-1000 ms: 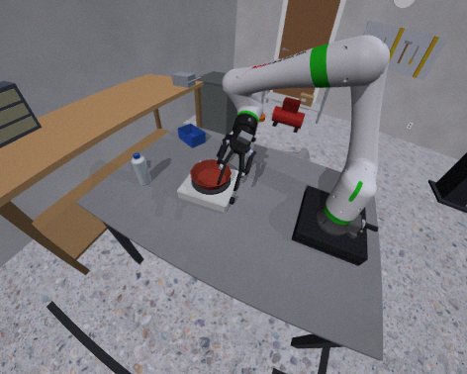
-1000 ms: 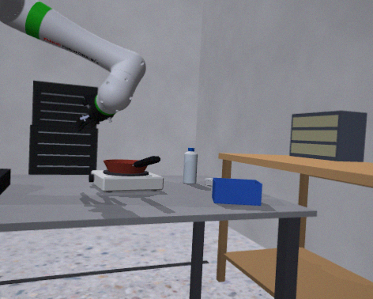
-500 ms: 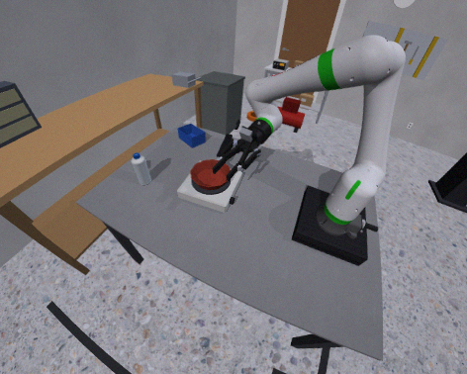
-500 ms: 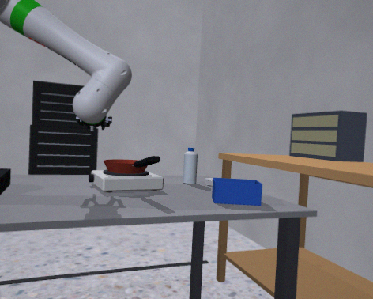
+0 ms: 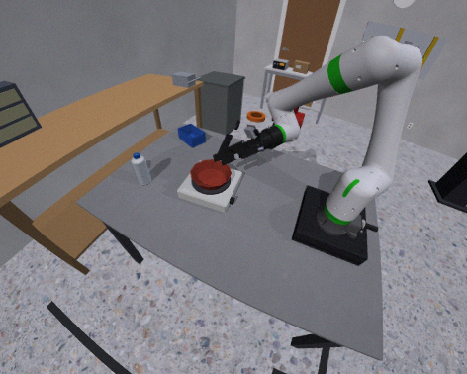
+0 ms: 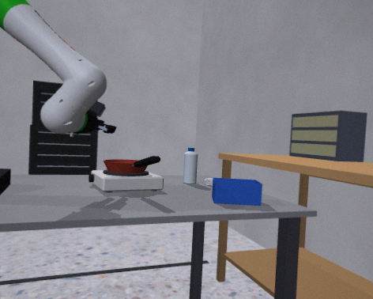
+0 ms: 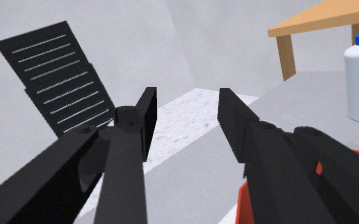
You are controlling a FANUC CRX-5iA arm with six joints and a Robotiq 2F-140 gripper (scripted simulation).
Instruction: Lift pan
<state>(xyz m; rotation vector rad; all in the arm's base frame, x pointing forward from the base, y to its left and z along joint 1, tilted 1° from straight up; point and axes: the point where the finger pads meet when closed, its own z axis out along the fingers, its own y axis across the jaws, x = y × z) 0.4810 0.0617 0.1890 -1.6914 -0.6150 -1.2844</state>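
Right now my hand is 15 cm above the pan, 10 cm to the left of it and 10 cm short of it. The rest, counted from my hand: hot plate: 22 cm below, 7 cm ahead, 4 cm to the right; white bottle: 42 cm ahead, 17 cm below, 7 cm to the left.
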